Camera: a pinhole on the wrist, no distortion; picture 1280 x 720 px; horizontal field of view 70.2 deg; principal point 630.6 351.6 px. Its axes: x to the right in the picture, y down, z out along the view. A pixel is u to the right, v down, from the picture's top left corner.
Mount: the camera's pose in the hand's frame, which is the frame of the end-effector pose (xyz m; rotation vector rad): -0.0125 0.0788 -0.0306 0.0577 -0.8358 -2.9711
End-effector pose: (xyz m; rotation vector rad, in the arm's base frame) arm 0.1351 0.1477 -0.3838 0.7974 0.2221 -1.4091
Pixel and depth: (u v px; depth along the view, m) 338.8 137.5 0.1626
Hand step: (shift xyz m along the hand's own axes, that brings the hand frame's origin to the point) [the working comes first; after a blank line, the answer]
In the camera's frame: -0.0521 -0.0382 0.1626

0.0296 0.1992 0.0892
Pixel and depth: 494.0 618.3 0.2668
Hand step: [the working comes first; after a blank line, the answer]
In the camera's frame: -0.0400 0.0781 0.2668

0.0172 0.1534 0.2385
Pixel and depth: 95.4 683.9 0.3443
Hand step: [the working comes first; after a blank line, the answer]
In the camera's frame: -0.2024 0.1256 0.3443

0.1773 0.1634 0.3329
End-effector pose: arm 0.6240 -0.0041 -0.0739 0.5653 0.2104 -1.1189
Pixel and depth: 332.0 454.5 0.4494
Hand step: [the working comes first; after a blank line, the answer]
In the camera's frame: -0.1474 0.0508 0.4494

0.1139 0.2784 0.3823
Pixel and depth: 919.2 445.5 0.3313
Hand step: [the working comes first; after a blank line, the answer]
In the camera's frame: 0.1050 0.0342 0.3313

-0.1326 0.2153 0.2675
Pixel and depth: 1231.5 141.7 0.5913
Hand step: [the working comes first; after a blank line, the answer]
In the camera's frame: 0.3902 -0.1363 0.5913

-0.4376 0.4778 0.3943
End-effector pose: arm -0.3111 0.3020 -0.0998 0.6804 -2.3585 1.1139
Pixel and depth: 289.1 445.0 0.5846
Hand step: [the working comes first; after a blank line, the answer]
In the camera's frame: -0.2192 0.0600 0.5846

0.1791 0.3453 0.5039
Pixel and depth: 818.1 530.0 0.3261
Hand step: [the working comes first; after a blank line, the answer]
In the camera's frame: 0.0671 0.0639 0.3261

-0.0933 0.1897 0.2794
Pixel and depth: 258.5 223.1 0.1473
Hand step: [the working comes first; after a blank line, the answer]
In the camera's frame: -0.0602 -0.0208 0.1473

0.0392 0.1768 0.0854
